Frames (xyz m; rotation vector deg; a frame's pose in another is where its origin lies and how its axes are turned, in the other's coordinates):
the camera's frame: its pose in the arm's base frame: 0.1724 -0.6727 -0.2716 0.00 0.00 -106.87
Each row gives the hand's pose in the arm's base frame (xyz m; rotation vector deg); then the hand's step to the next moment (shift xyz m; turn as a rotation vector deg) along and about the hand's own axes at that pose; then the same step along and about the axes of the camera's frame.
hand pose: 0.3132 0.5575 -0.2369 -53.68 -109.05 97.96
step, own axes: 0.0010 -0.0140 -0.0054 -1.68 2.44 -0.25
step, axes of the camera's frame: -0.0041 -0.0010 0.0144 0.40 2.04 -2.13
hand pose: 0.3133 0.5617 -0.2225 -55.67 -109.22 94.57
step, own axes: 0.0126 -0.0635 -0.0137 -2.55 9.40 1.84
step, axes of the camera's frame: -0.0114 -0.0167 0.0630 1.89 3.14 -9.21
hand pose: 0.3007 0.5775 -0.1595 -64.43 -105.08 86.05
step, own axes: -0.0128 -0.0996 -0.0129 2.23 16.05 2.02
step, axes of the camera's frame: 0.0110 -0.0076 0.1004 -1.92 1.13 -16.18
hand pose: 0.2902 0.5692 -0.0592 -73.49 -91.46 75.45
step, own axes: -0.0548 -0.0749 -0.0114 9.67 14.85 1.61
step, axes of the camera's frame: 0.0452 0.0202 0.0793 -8.30 -2.84 -15.48
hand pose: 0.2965 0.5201 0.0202 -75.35 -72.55 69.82
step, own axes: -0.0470 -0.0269 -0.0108 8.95 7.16 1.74
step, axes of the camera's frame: 0.0406 0.0216 0.0305 -7.78 -3.59 -7.81
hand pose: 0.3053 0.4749 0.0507 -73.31 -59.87 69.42
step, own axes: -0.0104 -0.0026 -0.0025 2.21 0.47 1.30
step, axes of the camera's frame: 0.0095 0.0044 0.0034 -1.89 -1.70 -0.59
